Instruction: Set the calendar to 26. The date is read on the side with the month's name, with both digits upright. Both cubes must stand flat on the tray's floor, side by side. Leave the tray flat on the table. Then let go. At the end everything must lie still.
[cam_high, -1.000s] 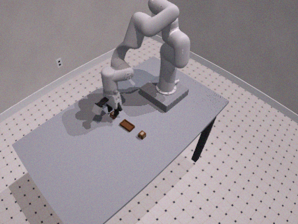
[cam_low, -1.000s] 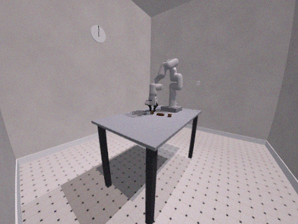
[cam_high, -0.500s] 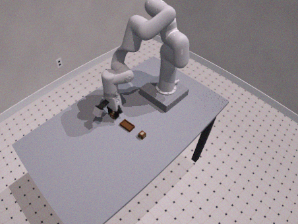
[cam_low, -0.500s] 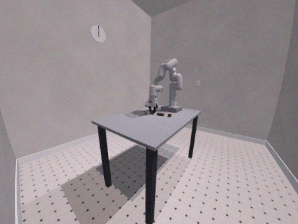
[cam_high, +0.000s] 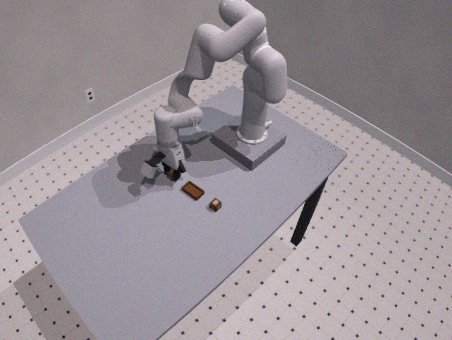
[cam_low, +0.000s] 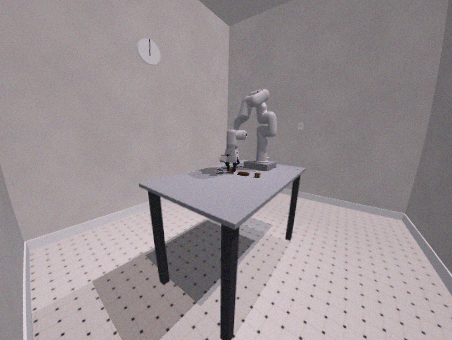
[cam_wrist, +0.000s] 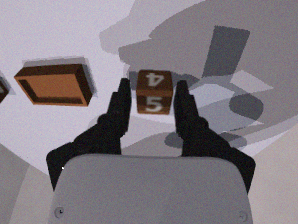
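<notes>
My hand is 2 cm past the brown wooden tray, 10 cm to the right of it and 2 cm above it. The rest, counted from my hand: brown cube (4 cm behind, 21 cm to the left, 2 cm below).
</notes>
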